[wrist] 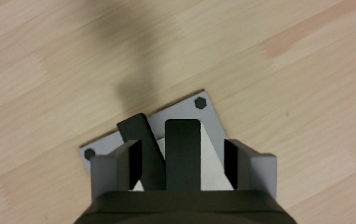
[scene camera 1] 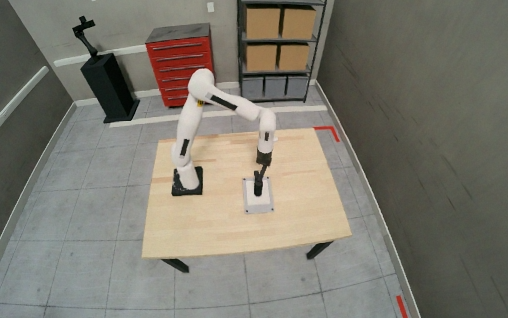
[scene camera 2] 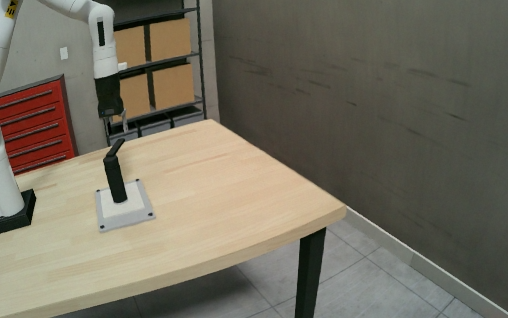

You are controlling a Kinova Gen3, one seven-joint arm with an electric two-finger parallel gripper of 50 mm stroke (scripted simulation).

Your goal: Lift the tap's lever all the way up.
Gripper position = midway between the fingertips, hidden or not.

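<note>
Gripper [scene camera 2: 117, 132] visible, the gripper [wrist: 182, 157] likewise. A black lever [wrist: 182, 136] is present. A plate [scene camera 2: 147, 214] is in the scene; the wrist view also has the plate [wrist: 199, 106].
</note>
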